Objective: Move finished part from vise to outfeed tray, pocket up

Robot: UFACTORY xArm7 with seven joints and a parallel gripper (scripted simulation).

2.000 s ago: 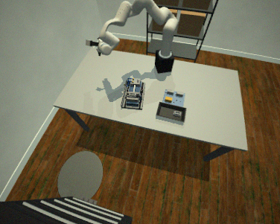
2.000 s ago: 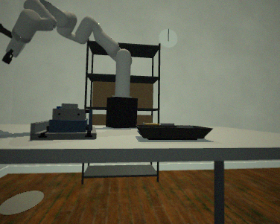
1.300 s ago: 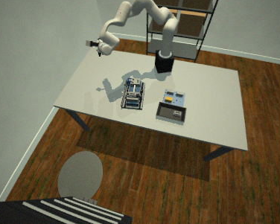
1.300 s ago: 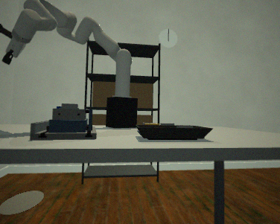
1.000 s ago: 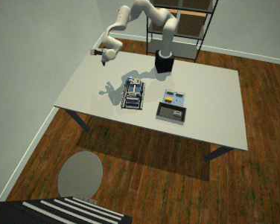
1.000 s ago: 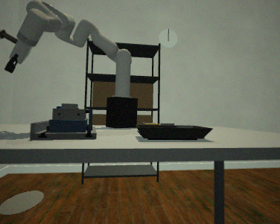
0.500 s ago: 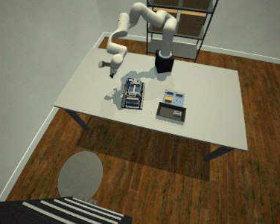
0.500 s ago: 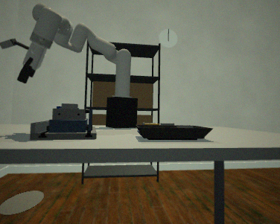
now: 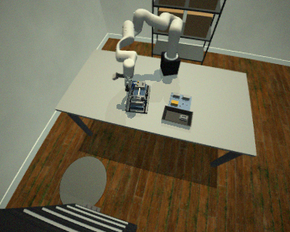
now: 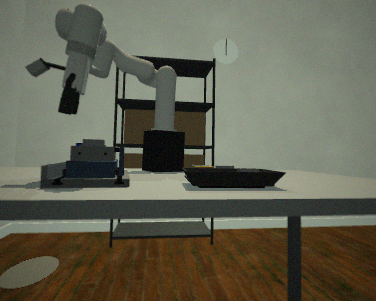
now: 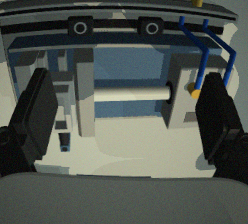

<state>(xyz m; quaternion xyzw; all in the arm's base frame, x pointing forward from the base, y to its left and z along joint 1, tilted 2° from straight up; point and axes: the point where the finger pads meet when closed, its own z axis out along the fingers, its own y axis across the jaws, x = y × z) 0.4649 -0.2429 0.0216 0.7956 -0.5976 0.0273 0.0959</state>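
Now: hand 16 cm above the vise, 7 cm to the right of it and 3 cm past it. Round my hand: blue plate 44 cm to the left, 19 cm below, 11 cm behind; then yellow block 39 cm to the left, 17 cm below, 7 cm behind.
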